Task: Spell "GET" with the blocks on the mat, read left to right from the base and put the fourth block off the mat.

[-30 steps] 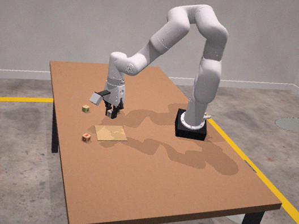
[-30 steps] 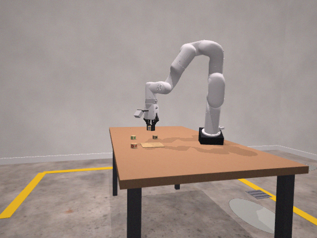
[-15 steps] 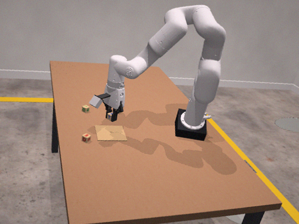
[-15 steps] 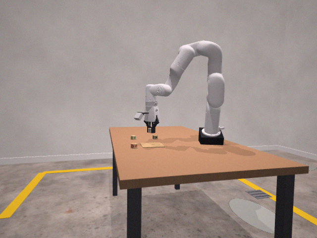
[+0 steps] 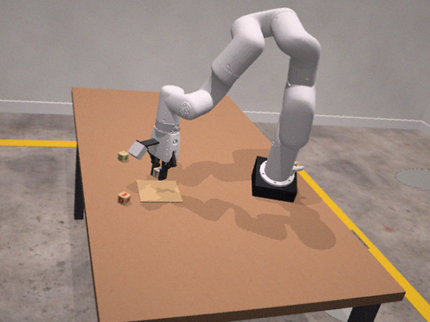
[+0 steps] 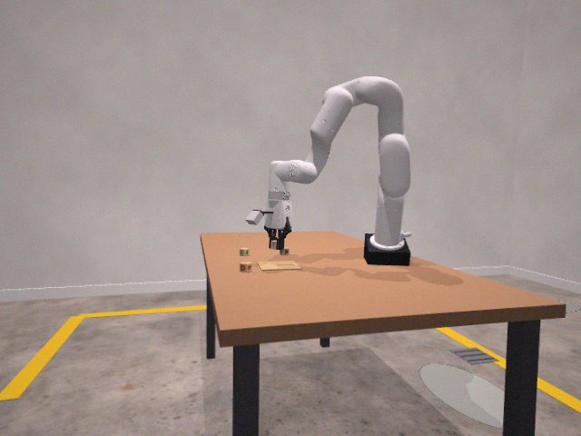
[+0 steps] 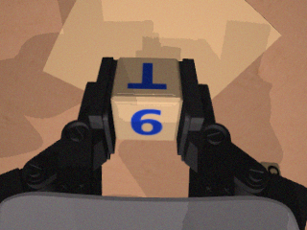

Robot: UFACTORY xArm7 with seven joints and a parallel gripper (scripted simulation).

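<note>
My hand is 1 cm past the tan mat, 1 cm to the left of it and 8 cm above it. Also, from my hand: green-lettered block 8 cm ahead, 24 cm to the right, 7 cm below; black-lettered block 9 cm behind, 23 cm to the right, 7 cm below; red-lettered block 12 cm ahead, 5 cm to the left, 7 cm below.
</note>
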